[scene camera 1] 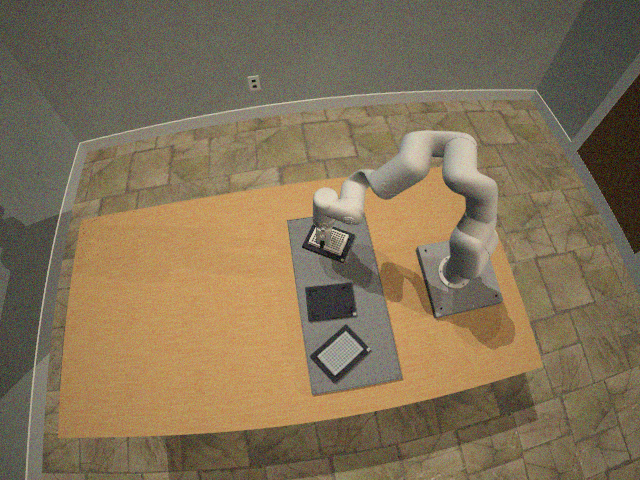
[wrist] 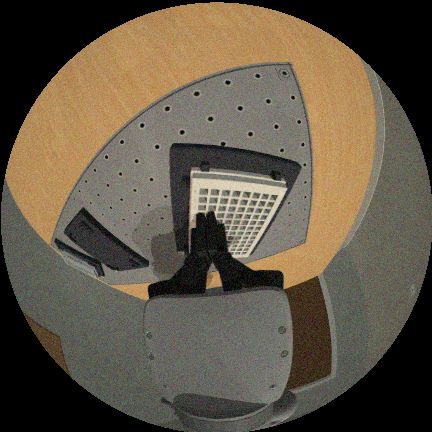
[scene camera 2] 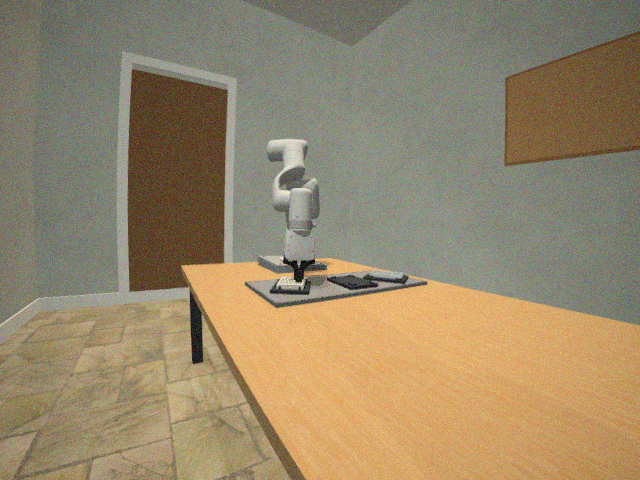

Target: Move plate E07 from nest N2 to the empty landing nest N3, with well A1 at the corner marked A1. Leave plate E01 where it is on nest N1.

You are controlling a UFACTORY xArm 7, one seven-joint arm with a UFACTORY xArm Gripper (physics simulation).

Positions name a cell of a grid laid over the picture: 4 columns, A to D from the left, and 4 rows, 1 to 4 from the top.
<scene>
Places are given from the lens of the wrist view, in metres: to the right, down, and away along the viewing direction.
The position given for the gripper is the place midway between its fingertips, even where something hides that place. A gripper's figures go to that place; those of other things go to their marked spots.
gripper (wrist: B3): -0.01, 0.00, 0.14
black plate holder (wrist: A3): -0.21, 0.02, 0.16
</scene>
